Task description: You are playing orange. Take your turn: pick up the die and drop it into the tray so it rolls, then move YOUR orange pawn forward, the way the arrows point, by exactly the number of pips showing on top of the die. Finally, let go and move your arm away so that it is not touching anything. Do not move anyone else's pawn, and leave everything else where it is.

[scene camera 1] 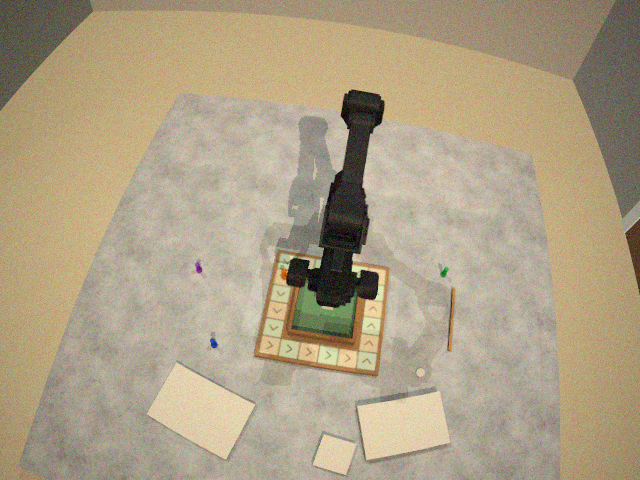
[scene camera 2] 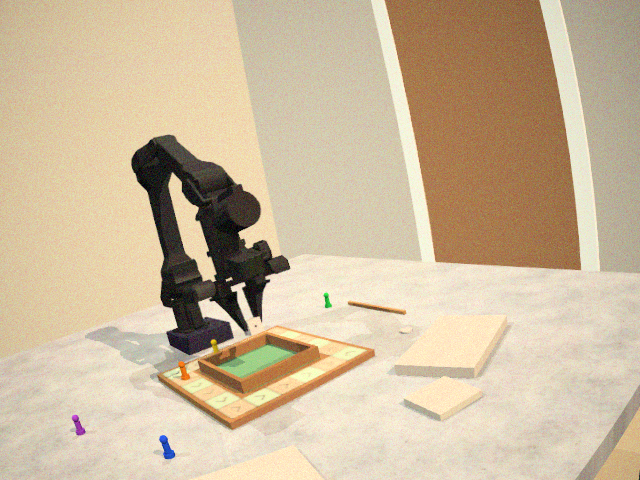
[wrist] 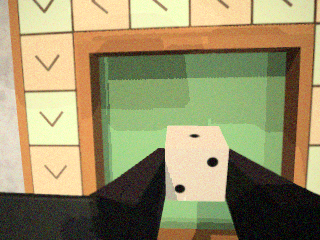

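White die (wrist: 196,157), held by the gripper (scene camera 2: 253,328).
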